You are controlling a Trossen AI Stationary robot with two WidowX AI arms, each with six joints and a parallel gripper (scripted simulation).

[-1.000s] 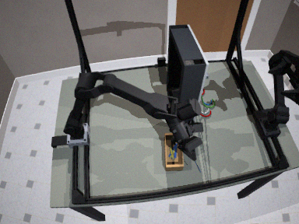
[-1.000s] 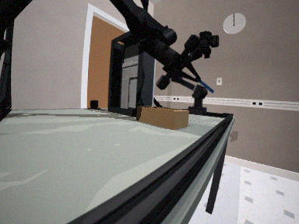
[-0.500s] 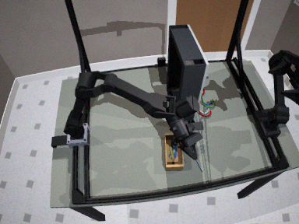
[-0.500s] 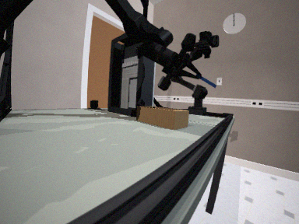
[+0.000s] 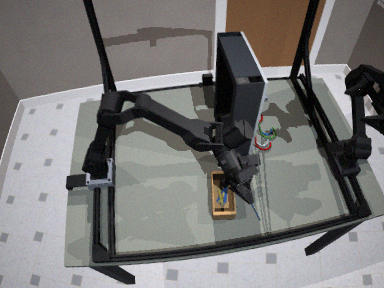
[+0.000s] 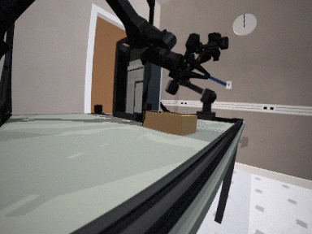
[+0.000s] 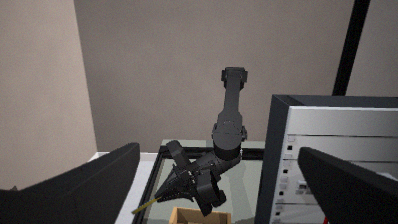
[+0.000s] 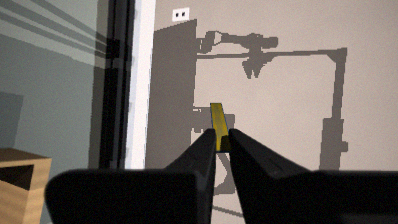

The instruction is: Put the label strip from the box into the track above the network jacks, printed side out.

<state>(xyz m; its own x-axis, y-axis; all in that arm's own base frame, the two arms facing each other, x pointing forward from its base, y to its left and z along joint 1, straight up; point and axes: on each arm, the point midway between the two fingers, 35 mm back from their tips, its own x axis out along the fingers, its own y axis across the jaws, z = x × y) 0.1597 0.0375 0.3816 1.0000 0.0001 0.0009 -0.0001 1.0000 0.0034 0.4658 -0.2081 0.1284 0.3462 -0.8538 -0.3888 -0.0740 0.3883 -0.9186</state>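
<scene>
Now: the label strip 40 mm ahead of my right hand, 20 mm to the left of it and 20 mm below it. Also, from my right hand: box 70 mm behind, 50 mm to the right, 160 mm below.
</scene>
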